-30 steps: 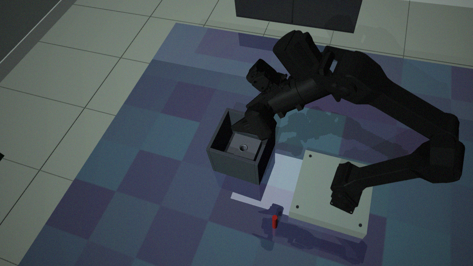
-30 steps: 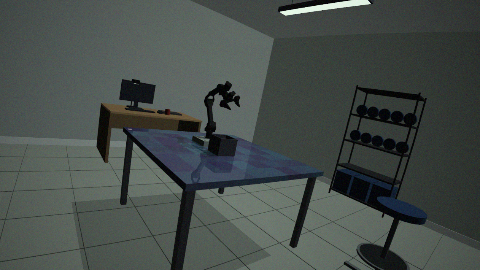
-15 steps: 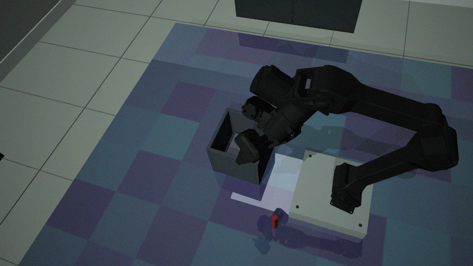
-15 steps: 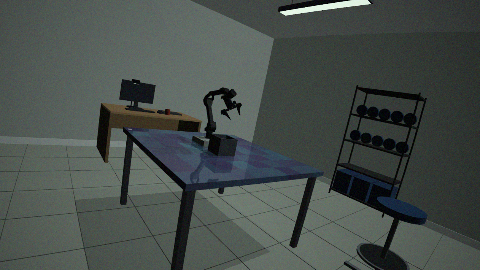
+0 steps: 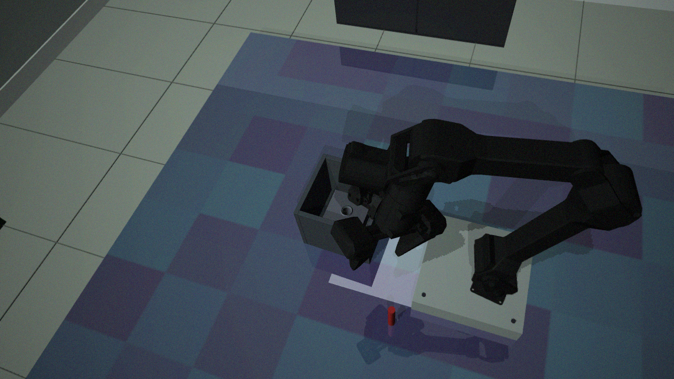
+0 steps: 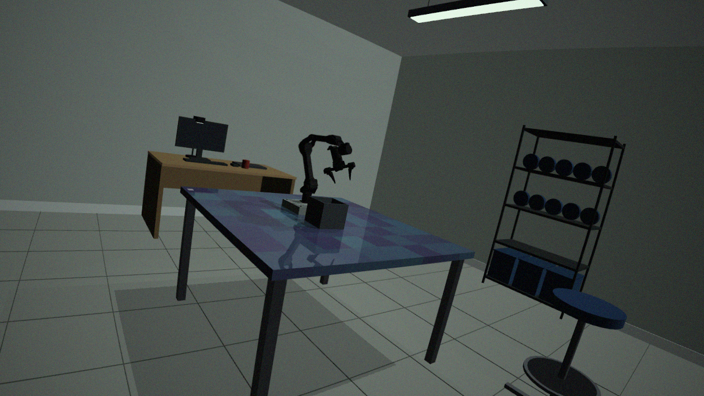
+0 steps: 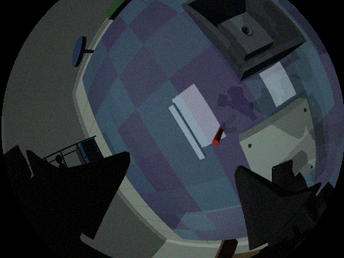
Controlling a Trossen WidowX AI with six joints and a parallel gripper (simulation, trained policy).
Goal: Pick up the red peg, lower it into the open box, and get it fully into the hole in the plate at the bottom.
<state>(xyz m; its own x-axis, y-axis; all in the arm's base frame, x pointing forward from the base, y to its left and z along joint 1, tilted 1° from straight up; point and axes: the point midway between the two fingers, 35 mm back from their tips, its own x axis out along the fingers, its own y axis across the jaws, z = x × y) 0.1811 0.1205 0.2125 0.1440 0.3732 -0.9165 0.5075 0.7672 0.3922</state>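
Now: the red peg 40 mm behind my gripper tip, 20 mm to the left of it and 190 mm below it. From my gripper tip the other things lie so: grey plate (150 mm ahead, 140 mm to the right, 180 mm below).
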